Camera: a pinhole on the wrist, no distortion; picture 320 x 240 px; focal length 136.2 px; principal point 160.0 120.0 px. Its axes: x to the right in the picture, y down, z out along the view. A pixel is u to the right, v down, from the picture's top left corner.
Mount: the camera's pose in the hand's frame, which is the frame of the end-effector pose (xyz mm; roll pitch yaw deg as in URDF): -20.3 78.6 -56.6 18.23 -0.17 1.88
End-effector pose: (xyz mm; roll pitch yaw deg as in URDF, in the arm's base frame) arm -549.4 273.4 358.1 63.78 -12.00 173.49
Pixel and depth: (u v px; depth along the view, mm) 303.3 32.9 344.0
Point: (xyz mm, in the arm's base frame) -882.1 594.6 320.3
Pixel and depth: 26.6 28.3 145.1
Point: -394.7 329.6 290.6
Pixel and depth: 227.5 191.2 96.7
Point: -552.2 276.4 471.7
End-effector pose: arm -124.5 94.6 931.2 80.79 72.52 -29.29
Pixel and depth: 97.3 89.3 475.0
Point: -472.1 -151.1 1116.7
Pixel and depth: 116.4 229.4 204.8
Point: -62.5 -123.3 1075.7
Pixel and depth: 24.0 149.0 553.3
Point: -451.4 -292.8 1500.9
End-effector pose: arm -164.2 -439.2 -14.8 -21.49 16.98 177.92
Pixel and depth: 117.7 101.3 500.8
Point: -125.9 -448.0 440.2
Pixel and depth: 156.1 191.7 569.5
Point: -275.2 -818.9 447.2
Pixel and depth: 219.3 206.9 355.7
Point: -375.0 -735.8 195.3
